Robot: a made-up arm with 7 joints. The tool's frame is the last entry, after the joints.
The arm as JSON. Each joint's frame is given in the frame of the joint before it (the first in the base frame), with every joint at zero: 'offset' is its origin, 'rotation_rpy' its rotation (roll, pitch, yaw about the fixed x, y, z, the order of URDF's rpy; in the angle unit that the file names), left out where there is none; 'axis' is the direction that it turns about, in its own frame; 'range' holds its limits. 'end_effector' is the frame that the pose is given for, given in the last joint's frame.
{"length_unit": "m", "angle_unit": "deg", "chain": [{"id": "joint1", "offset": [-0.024, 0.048, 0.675], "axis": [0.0, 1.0, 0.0], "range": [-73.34, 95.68]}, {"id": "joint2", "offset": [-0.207, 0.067, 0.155], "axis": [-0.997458, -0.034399, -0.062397], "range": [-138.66, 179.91]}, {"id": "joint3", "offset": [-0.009, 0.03, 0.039], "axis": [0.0, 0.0, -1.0], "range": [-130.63, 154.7]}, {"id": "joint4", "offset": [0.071, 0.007, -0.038], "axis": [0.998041, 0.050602, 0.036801], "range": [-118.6, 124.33]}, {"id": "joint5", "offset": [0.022, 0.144, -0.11], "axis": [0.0, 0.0, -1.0], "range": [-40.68, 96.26]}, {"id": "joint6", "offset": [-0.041, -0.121, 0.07], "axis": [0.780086, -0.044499, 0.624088], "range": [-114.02, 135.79]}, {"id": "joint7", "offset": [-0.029, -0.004, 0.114], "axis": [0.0, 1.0, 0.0], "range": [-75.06, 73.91]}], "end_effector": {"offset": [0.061, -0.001, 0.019]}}
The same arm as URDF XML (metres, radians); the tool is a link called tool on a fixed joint. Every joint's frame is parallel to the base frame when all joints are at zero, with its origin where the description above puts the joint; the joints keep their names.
<robot name="arm">
  <joint name="joint1" type="revolute">
    <parent link="base_link"/>
    <child link="link1"/>
    <origin xyz="-0.024 0.048 0.675" rpy="0 0 0"/>
    <axis xyz="0 1 0"/>
    <limit lower="-1.28" upper="1.6699"/>
  </joint>
  <joint name="joint2" type="revolute">
    <parent link="link1"/>
    <child link="link2"/>
    <origin xyz="-0.207 0.067 0.155" rpy="0 0 0"/>
    <axis xyz="-0.997458 -0.034399 -0.062397"/>
    <limit lower="-2.4201" upper="3.14"/>
  </joint>
  <joint name="joint3" type="revolute">
    <parent link="link2"/>
    <child link="link3"/>
    <origin xyz="-0.009 0.03 0.039" rpy="0 0 0"/>
    <axis xyz="0 0 -1"/>
    <limit lower="-2.2799" upper="2.7"/>
  </joint>
  <joint name="joint4" type="revolute">
    <parent link="link3"/>
    <child link="link4"/>
    <origin xyz="0.071 0.007 -0.038" rpy="0 0 0"/>
    <axis xyz="0.998041 0.050602 0.036801"/>
    <limit lower="-2.07" upper="2.17"/>
  </joint>
  <joint name="joint5" type="revolute">
    <parent link="link4"/>
    <child link="link5"/>
    <origin xyz="0.022 0.144 -0.11" rpy="0 0 0"/>
    <axis xyz="0 0 -1"/>
    <limit lower="-0.71" upper="1.6801"/>
  </joint>
  <joint name="joint6" type="revolute">
    <parent link="link5"/>
    <child link="link6"/>
    <origin xyz="-0.041 -0.121 0.07" rpy="0 0 0"/>
    <axis xyz="0.780086 -0.044499 0.624088"/>
    <limit lower="-1.99" upper="2.37"/>
  </joint>
  <joint name="joint7" type="revolute">
    <parent link="link6"/>
    <child link="link7"/>
    <origin xyz="-0.029 -0.004 0.114" rpy="0 0 0"/>
    <axis xyz="0 1 0"/>
    <limit lower="-1.31" upper="1.29"/>
  </joint>
  <joint name="tool_joint" type="fixed">
    <parent link="link7"/>
    <child link="tool"/>
    <origin xyz="0.061 -0.001 0.019" rpy="0 0 0"/>
  </joint>
  <link name="base_link"/>
  <link name="link1"/>
  <link name="link2"/>
  <link name="link3"/>
  <link name="link4"/>
  <link name="link5"/>
  <link name="link6"/>
  <link name="link7"/>
  <link name="tool"/>
</robot>

